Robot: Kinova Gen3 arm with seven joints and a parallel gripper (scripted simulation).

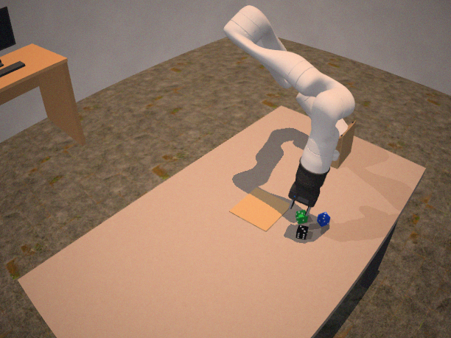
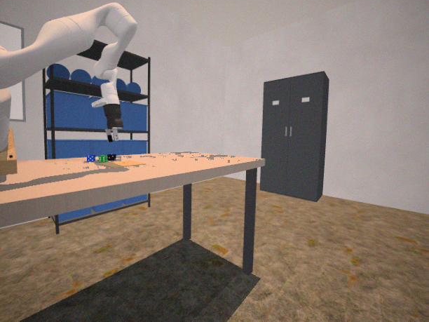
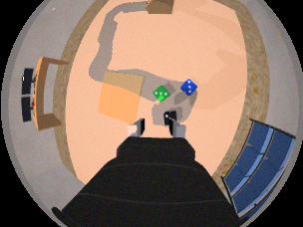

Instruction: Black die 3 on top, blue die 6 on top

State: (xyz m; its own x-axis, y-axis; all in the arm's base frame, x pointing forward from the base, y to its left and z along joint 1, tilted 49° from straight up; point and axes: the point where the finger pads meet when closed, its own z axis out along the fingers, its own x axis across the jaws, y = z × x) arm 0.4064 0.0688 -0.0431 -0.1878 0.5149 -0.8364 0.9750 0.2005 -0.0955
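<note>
My hand is 20 mm to the right of the black die and 100 mm above it. From my hand the other things lie so: blue die (80 mm behind, 50 mm to the left, 100 mm below); then green die (50 mm behind, 20 mm to the right, 100 mm below); then orange mat (20 mm behind, 150 mm to the right, 110 mm below).
</note>
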